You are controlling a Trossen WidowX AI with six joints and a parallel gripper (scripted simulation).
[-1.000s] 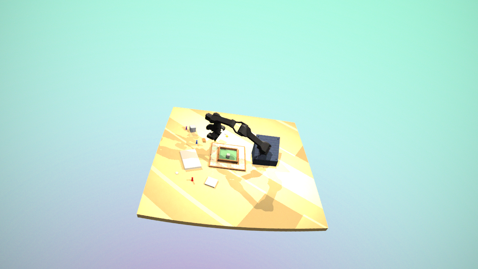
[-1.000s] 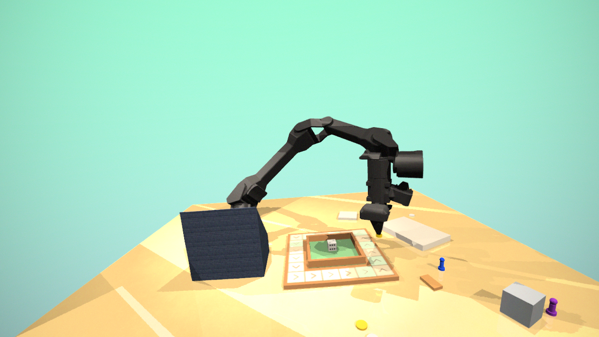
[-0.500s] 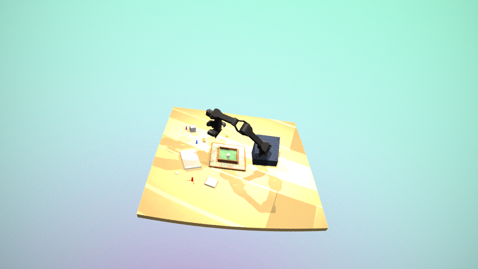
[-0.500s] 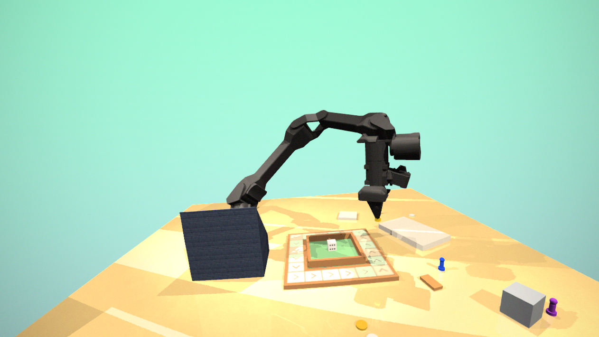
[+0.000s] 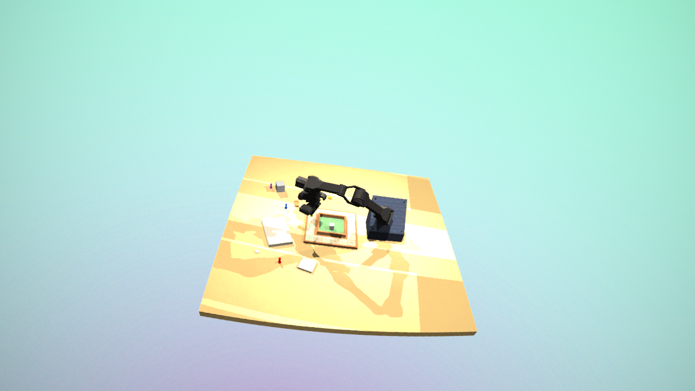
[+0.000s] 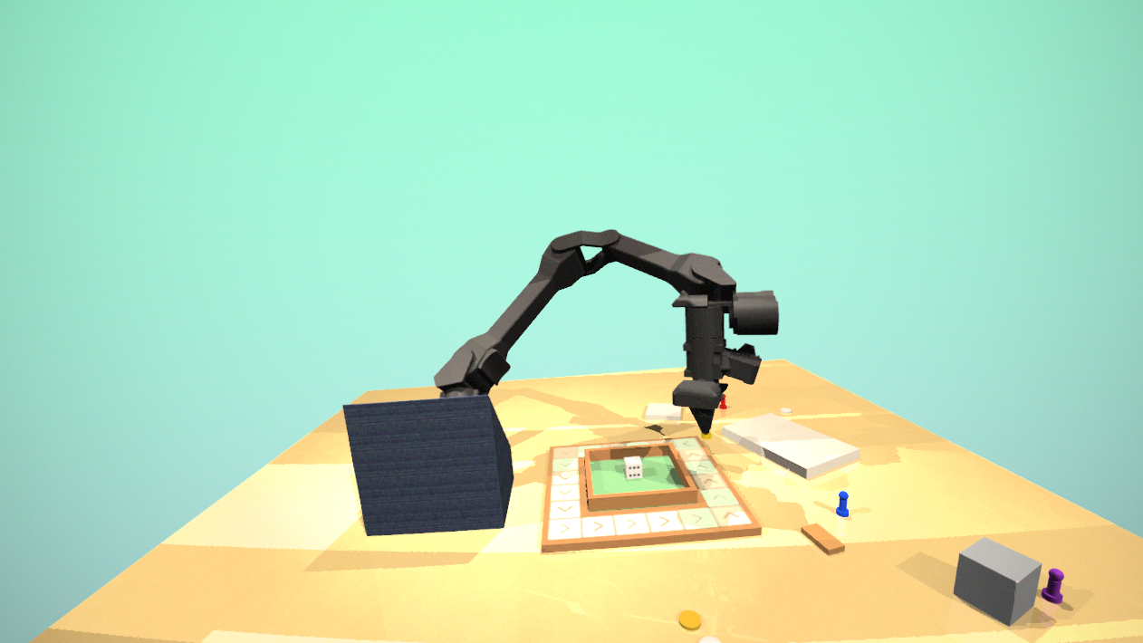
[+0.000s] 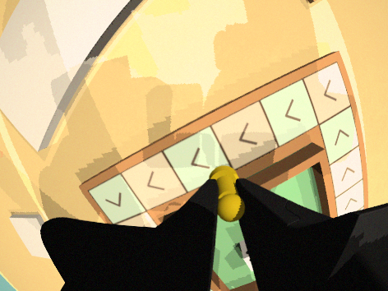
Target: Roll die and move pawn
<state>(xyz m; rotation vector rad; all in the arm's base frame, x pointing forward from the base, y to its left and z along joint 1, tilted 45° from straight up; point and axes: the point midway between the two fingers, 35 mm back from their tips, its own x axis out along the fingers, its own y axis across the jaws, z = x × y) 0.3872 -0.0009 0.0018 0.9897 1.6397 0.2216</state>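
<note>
Right now my gripper tip is 12 cm past the white die, 1 cm to the right of it and 6 cm above it. The rest, counted from my gripper tip: yellow pawn (1 cm above); then blue pawn (15 cm ahead, 13 cm to the right, 7 cm below); then green dice tray (12 cm behind, 8 cm below).
</note>
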